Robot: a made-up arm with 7 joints.
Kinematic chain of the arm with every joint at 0, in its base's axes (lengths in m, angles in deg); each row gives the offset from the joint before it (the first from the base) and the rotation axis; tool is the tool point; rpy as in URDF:
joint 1: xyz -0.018 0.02 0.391 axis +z
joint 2: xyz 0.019 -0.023 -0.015 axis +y
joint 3: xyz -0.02 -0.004 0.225 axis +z
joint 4: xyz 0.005 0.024 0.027 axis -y
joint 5: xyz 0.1 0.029 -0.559 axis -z
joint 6: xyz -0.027 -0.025 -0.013 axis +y
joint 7: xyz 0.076 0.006 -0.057 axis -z
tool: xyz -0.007 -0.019 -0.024 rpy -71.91 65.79 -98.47
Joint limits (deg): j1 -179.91..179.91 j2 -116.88..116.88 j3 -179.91..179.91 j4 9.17..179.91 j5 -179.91..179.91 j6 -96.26..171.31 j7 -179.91..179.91
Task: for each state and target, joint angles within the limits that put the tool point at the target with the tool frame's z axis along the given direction. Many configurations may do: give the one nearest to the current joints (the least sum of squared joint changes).
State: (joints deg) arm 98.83 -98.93 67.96 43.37 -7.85 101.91 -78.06
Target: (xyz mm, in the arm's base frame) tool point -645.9 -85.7 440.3 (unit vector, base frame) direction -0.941 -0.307 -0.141
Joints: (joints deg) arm 92.68 -91.89 78.50 75.53 19.06 74.69 -52.75
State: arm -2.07 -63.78 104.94 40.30 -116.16 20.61 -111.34
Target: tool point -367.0 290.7 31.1 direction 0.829 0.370 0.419
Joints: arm 39.42 -45.84 113.49 45.78 -123.28 11.60 -132.31
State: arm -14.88 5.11 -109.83 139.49 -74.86 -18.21 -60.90
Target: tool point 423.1 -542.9 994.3 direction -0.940 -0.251 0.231
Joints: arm -44.11 43.20 -142.51 173.70 -103.18 5.86 -82.19
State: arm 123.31 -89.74 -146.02 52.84 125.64 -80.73 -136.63
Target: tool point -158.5 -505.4 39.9 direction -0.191 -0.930 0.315
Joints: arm 75.51 -64.22 -179.91 94.27 102.56 -60.73 -132.85
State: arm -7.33 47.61 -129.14 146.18 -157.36 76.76 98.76
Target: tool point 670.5 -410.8 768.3 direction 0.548 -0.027 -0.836
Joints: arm -2.44 72.86 -112.93 124.64 -145.81 92.68 73.83
